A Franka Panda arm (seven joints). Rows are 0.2 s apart.
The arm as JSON. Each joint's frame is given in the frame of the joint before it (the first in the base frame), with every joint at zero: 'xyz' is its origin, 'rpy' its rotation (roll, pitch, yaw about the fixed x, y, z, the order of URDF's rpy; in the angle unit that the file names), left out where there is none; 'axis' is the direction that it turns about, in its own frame. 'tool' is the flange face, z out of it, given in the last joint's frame.
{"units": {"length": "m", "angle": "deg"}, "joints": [
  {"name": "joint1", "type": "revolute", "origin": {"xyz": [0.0, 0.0, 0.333]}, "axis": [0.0, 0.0, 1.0]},
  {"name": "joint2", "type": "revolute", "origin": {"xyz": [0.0, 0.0, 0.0], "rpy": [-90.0, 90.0, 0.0]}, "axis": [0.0, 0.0, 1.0]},
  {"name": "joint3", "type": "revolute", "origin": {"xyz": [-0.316, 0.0, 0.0], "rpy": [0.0, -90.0, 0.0]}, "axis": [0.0, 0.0, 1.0]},
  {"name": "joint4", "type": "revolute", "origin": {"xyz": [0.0, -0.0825, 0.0], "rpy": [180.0, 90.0, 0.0]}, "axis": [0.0, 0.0, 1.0]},
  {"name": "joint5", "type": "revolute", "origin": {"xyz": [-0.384, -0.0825, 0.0], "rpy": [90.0, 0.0, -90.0]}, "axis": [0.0, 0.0, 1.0]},
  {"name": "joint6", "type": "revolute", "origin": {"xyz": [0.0, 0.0, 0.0], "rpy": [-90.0, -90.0, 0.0]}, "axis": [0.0, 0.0, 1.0]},
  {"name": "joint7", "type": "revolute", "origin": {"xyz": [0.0, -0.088, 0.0], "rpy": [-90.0, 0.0, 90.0]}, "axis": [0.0, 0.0, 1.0]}
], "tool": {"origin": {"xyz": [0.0, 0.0, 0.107], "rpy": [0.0, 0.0, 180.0]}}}
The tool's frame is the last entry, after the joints.
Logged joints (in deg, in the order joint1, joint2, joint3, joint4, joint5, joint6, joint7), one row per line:
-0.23 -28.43 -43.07 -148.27 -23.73 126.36 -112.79
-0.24 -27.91 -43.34 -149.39 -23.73 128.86 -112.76
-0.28 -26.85 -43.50 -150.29 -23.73 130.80 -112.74
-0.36 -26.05 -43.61 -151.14 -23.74 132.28 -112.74
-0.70 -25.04 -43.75 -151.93 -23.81 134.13 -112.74
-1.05 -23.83 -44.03 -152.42 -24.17 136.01 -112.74
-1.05 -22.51 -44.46 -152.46 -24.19 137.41 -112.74
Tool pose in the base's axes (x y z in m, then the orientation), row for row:
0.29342 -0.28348 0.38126 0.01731 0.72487 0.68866 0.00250
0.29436 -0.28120 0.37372 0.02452 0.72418 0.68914 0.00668
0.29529 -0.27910 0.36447 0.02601 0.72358 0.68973 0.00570
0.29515 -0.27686 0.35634 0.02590 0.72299 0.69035 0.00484
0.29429 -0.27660 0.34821 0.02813 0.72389 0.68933 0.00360
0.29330 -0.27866 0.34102 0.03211 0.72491 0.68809 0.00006
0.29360 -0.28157 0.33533 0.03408 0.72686 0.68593 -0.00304
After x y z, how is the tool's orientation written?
As a quaternion, w x y z.
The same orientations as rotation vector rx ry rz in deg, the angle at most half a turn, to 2 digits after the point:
129.06 122.61 0.45
128.36 122.15 1.18
128.13 122.14 1.01
128.04 122.26 0.86
128.02 121.91 0.64
127.88 121.39 0.01
128.07 120.86 -0.54

